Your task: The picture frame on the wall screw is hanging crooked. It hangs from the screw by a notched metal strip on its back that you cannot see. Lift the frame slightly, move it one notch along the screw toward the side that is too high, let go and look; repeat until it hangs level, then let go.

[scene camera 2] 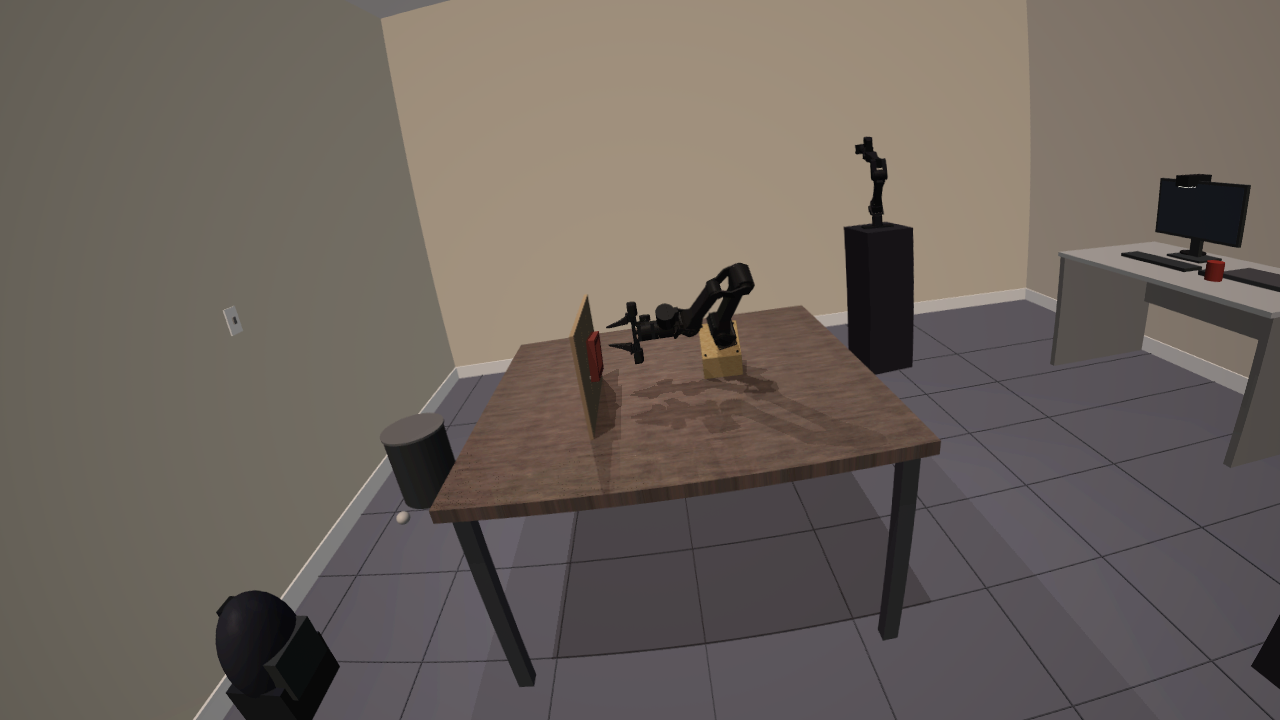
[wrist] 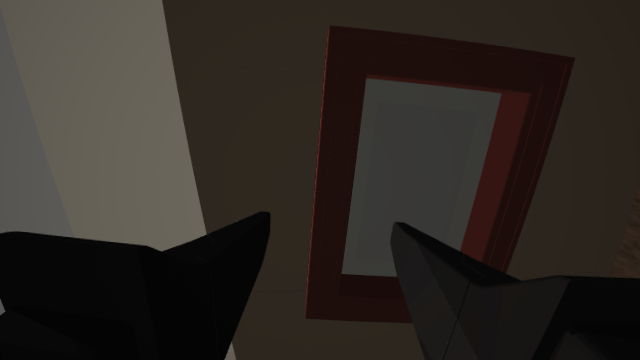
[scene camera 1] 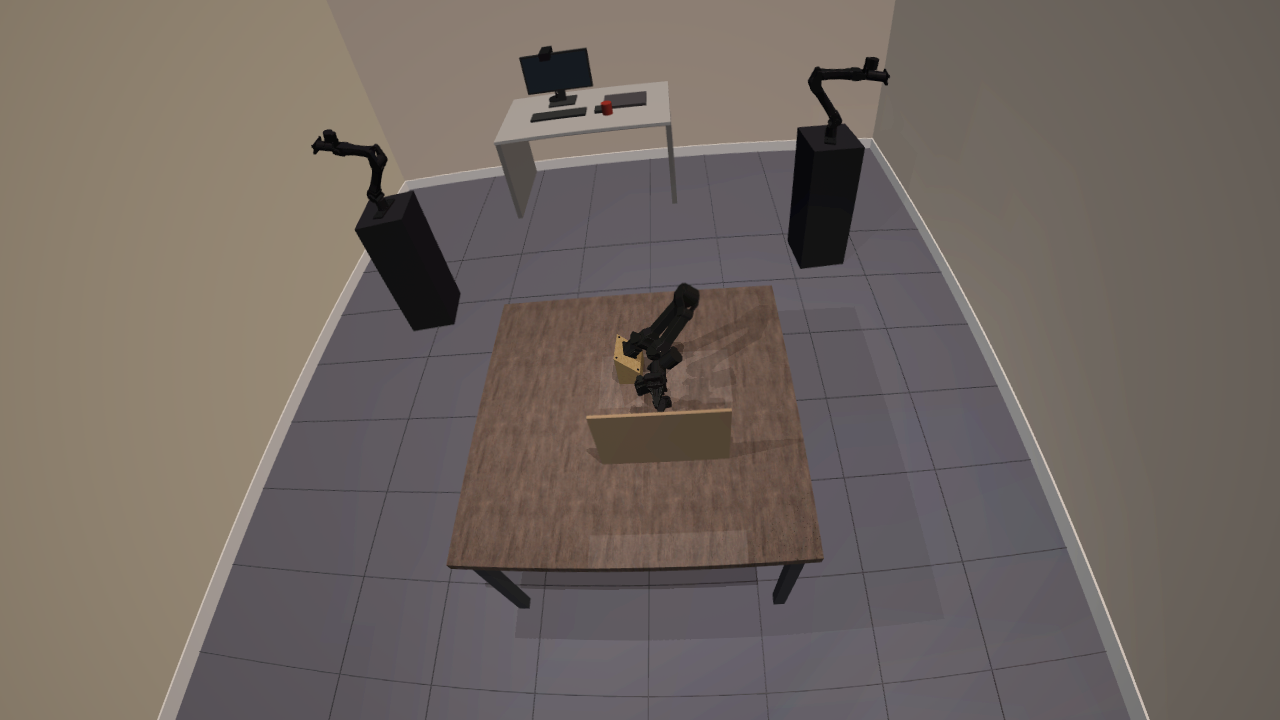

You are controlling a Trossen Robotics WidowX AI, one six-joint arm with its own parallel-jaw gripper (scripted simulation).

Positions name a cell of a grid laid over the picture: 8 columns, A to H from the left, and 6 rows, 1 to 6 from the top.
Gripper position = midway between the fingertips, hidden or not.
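Note:
You'd find my gripper (scene camera 2: D3) (wrist: E4) (scene camera 1: E4) in those views. I can see a tan wall panel too (scene camera 1: E4) (scene camera 2: D4).

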